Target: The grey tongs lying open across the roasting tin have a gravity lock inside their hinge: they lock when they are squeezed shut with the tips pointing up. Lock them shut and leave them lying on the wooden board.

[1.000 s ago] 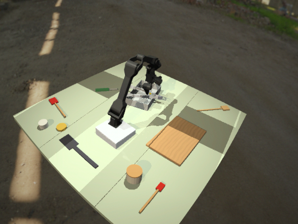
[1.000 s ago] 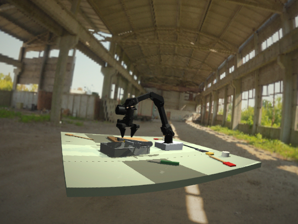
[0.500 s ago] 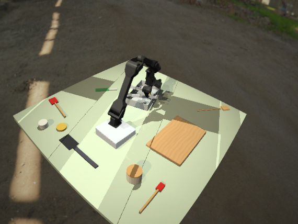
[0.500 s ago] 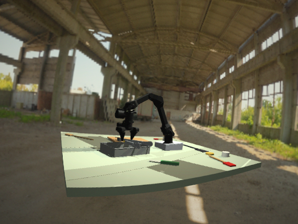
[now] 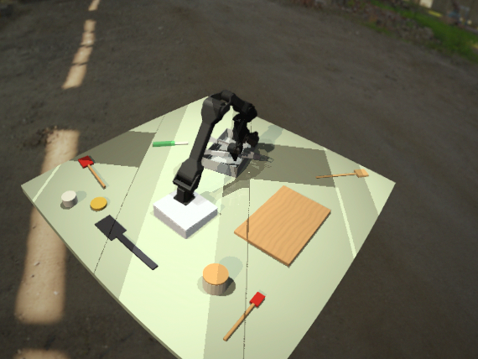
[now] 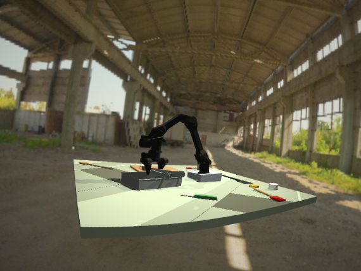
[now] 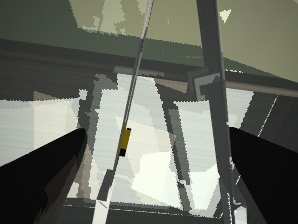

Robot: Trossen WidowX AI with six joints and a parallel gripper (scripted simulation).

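Right now my gripper tip is 20 mm short of the yellow slider and 20 mm below it. The rest, counted from my gripper tip: green-handled tool (50 mm behind, 340 mm to the left, 40 mm below); then wooden board (230 mm behind, 350 mm to the right, 40 mm below); then roasting tin (40 mm ahead, 50 mm to the left, 20 mm below).
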